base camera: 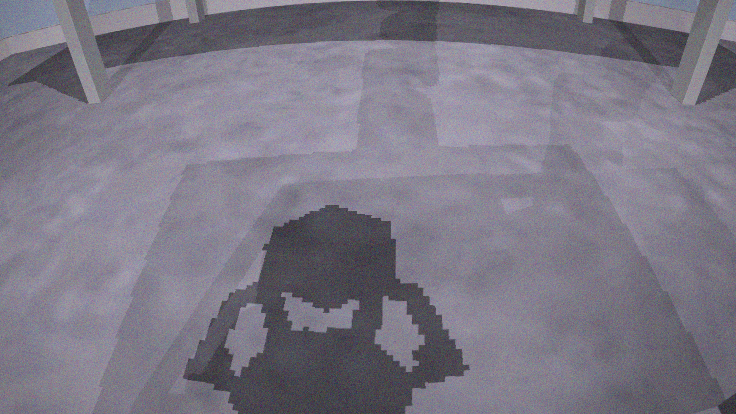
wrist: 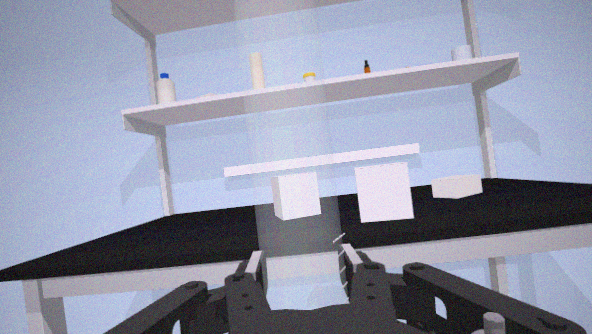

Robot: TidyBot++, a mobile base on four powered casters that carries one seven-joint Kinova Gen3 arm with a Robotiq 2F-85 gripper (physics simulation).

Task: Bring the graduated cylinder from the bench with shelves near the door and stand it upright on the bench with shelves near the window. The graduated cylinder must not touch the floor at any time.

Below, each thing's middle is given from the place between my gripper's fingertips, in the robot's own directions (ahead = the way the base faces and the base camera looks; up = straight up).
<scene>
Right now my hand is 2 cm past the graduated cylinder (wrist: 292, 168) and 2 cm above it.
</scene>
